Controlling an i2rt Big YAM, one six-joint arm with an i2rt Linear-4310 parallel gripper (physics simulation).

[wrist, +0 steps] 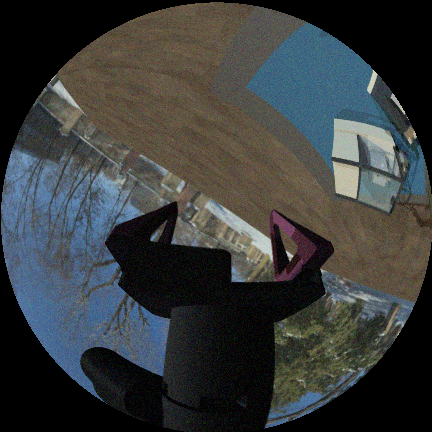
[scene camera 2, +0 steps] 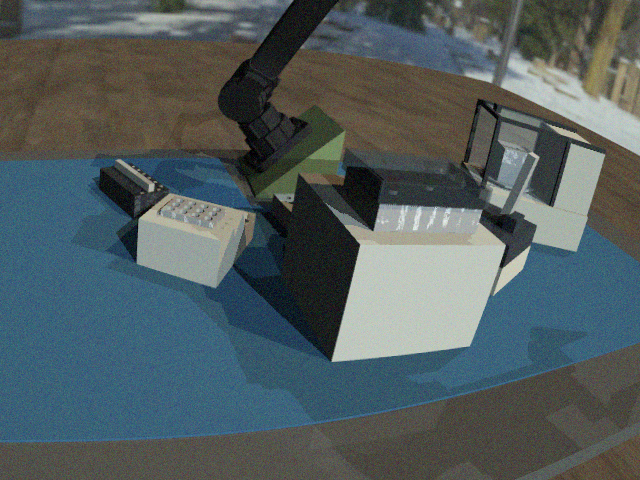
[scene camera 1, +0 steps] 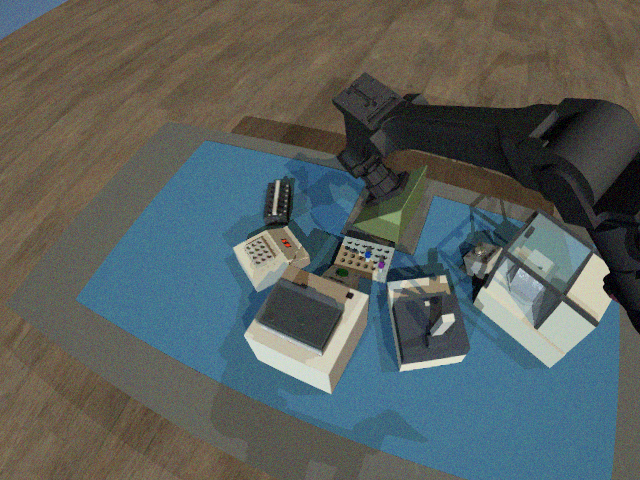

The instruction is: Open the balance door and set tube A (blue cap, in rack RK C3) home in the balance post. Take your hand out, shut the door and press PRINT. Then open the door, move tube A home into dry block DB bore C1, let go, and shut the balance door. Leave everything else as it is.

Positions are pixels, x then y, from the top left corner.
Labels:
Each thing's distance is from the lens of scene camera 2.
glass-walled balance (scene camera 2: 557,198): 1.08 m
cream box with dark lid (scene camera 2: 390,259): 0.56 m
dark device with lever (scene camera 2: 509,226): 0.85 m
The marked spots on the cream box with dark lid and the dark device with lever are 0.32 m apart.

